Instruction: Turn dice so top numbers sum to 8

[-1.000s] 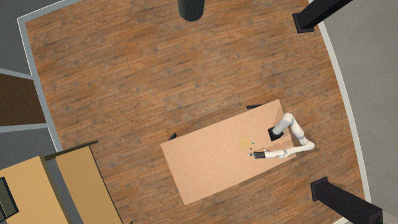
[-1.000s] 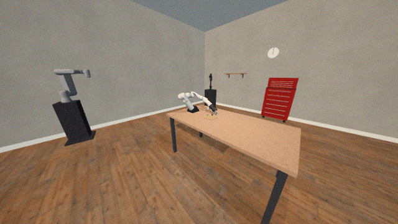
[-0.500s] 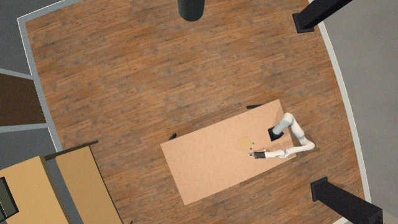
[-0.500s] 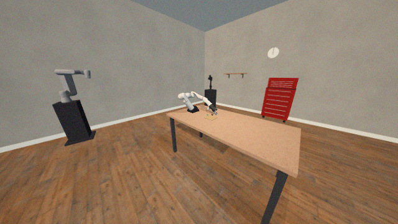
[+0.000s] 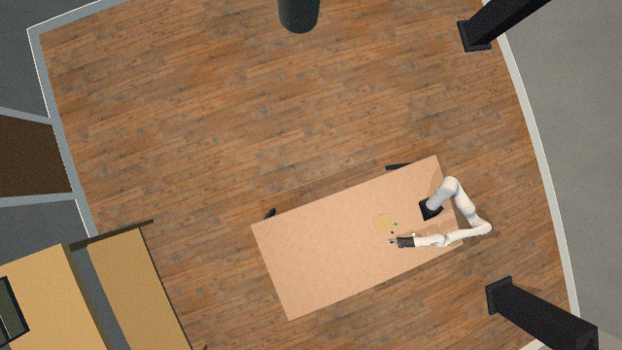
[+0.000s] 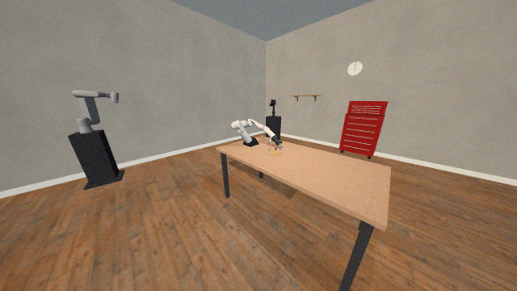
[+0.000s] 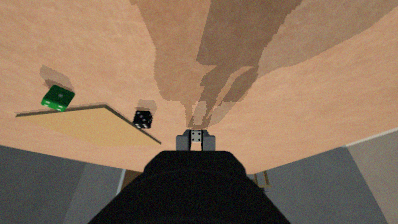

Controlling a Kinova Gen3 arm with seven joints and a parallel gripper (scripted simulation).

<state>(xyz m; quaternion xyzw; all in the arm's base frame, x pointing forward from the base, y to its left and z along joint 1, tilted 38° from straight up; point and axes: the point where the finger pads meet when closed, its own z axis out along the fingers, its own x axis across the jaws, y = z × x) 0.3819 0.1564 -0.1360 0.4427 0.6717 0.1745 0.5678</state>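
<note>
Now: hand 1 cm short of the white die and 1 cm above it. Round my hand: black die 3 cm behind, 6 cm to the right, 1 cm below; green die 7 cm behind, 12 cm to the right, 1 cm below; tan mat 3 cm ahead, 15 cm to the right, 2 cm below.
</note>
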